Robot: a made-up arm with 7 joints. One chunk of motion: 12 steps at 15 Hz.
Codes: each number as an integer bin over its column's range. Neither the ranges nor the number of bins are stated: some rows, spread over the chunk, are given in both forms.
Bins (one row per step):
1: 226 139 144 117 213 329 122
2: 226 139 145 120 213 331 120
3: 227 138 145 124 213 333 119
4: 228 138 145 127 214 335 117
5: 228 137 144 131 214 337 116
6: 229 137 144 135 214 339 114
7: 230 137 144 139 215 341 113
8: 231 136 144 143 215 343 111
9: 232 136 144 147 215 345 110
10: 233 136 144 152 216 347 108
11: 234 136 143 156 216 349 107
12: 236 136 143 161 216 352 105
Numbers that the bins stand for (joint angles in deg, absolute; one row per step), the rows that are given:
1: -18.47 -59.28 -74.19 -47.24 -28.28 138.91 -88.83
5: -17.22 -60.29 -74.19 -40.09 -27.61 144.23 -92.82
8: -15.34 -60.80 -74.19 -33.96 -26.95 148.22 -96.15
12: -12.21 -60.80 -74.86 -24.77 -26.28 154.21 -100.14
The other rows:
2: -18.47 -59.28 -73.53 -45.71 -28.28 140.24 -90.16
3: -17.85 -59.78 -73.53 -43.67 -28.28 141.57 -90.83
4: -17.22 -59.78 -73.53 -42.13 -27.61 142.90 -92.16
6: -16.59 -60.29 -74.19 -38.05 -27.61 145.56 -94.15
7: -15.97 -60.29 -74.19 -36.00 -26.95 146.89 -94.82
9: -14.72 -60.80 -74.19 -31.92 -26.95 149.55 -96.82
10: -14.09 -60.80 -74.19 -29.36 -26.28 150.88 -98.15
11: -13.46 -60.80 -74.86 -27.32 -26.28 152.22 -98.81

